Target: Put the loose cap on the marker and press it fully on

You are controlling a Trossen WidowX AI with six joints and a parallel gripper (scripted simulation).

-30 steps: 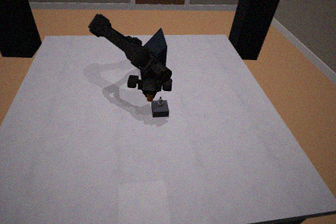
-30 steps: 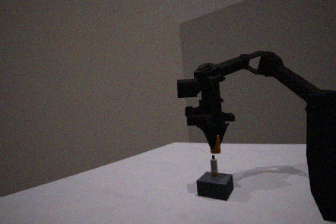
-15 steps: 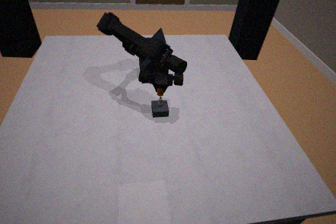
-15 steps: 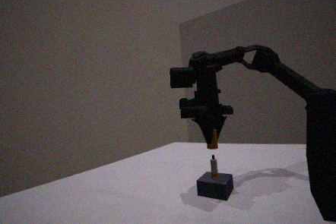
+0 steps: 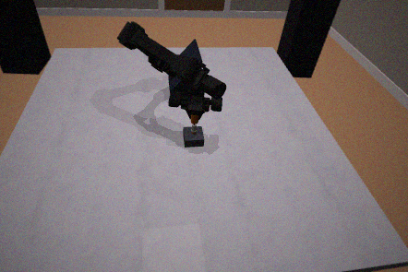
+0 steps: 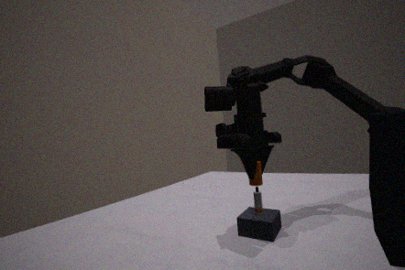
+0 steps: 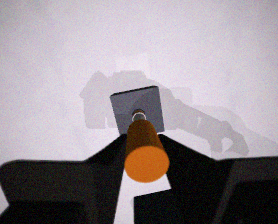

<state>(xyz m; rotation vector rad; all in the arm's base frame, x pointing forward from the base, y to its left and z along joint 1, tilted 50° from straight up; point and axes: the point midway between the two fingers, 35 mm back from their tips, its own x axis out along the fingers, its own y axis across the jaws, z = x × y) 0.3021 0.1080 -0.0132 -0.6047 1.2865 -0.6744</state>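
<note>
My gripper tip is now 10 cm above the dark holder block. The rest, counted from my gripper tip: orange cap: 1 cm above.
</note>
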